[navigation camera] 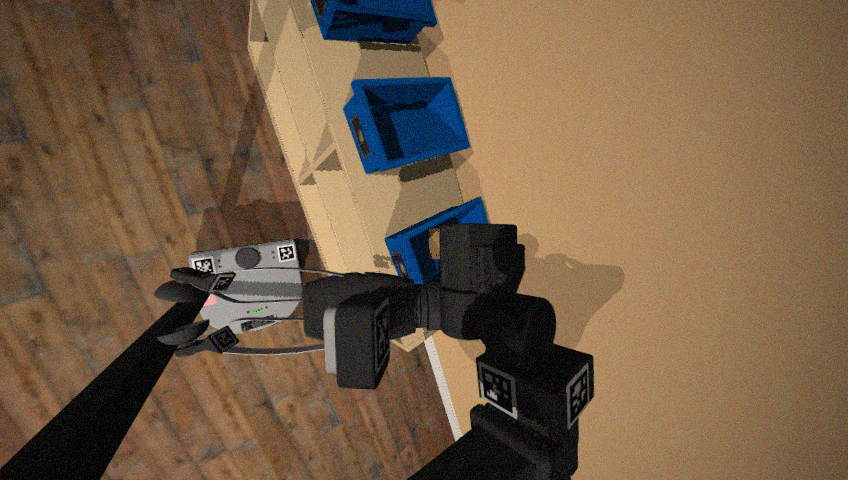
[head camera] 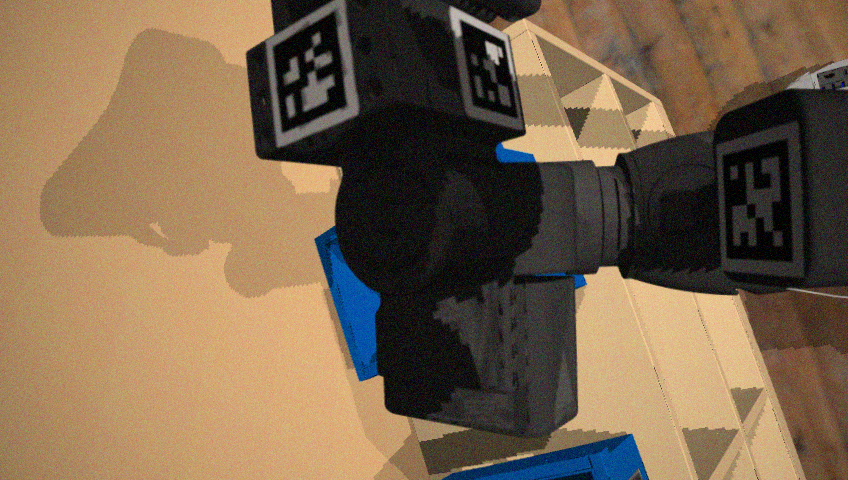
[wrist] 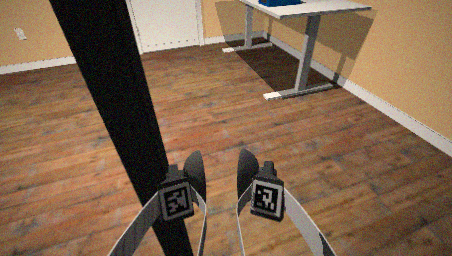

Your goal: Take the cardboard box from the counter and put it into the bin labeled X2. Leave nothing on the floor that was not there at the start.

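Frame: origin at the robot's base, x ahead, y right, z down, level; metres.
Seen in the pictures: gripper, fingertip midpoint: (navigation camera: pixel 162 311); robot's base at its link origin: (navigation camera: pixel 247 256).
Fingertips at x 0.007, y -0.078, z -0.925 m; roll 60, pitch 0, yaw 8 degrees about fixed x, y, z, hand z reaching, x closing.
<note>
Offsets run from my fingertips to a thing's top centre. "pt": to the spot under its first point.
A tan patch of the cardboard box {dx -0.029, dy +0.575, dz +0.262 m} (navigation camera: pixel 435 243) shows inside the nearest blue bin {dx -0.038, dy +0.552, dz +0.195 m} (navigation camera: pixel 407 237) (head camera: pixel 351 309) in the navigation view, partly behind the wrist. In the head view the arm and wrist cover most of this bin, and the box does not show. The label on the bin cannot be read. My gripper (wrist: pixel 221 167) (navigation camera: pixel 178 312) is partly open with nothing between its fingertips. It is out over the floor side, beyond the shelf unit, above the robot's base in the navigation view. The box does not show in the wrist view.
Two more blue bins {dx +0.304, dy +0.484, dz +0.195 m} (navigation camera: pixel 416 124) {pt dx +0.559, dy +0.428, dz +0.241 m} (navigation camera: pixel 380 23) stand in a row on the pale wooden shelf unit (navigation camera: pixel 309 107), against the tan wall. My base (navigation camera: pixel 255 285) stands beside the unit. The black mast (wrist: pixel 115 100) is left of the fingers. A white table (wrist: pixel 320 9) carries a blue object.
</note>
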